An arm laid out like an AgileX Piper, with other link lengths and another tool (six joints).
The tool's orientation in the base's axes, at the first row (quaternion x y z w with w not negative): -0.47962 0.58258 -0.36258 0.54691
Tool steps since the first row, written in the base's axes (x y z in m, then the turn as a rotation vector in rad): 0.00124 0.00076 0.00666 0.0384 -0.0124 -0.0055; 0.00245 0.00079 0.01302 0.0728 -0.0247 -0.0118; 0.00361 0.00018 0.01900 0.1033 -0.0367 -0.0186; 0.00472 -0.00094 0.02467 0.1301 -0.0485 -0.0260; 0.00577 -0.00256 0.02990 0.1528 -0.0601 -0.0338; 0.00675 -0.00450 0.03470 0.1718 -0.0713 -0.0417
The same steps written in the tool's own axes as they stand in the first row. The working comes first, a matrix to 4 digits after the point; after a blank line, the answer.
The tool's axes in the first row as the columns of a matrix, in the base's axes (used below as rounded here):
0.0583 -0.1622 0.9850
-0.9554 0.2770 0.1022
-0.2894 -0.9471 -0.1389

-0.00258 -0.00630 0.00037 0.0157 -0.0045 0.0373; -0.00438 -0.01251 0.00069 0.0313 -0.0075 0.0708; -0.00546 -0.01853 0.00094 0.0465 -0.0093 0.1006; -0.00597 -0.02439 0.00113 0.0614 -0.0099 0.1268; -0.00587 -0.02996 0.00127 0.0761 -0.0094 0.1491; -0.00535 -0.03521 0.00137 0.0902 -0.0081 0.1677
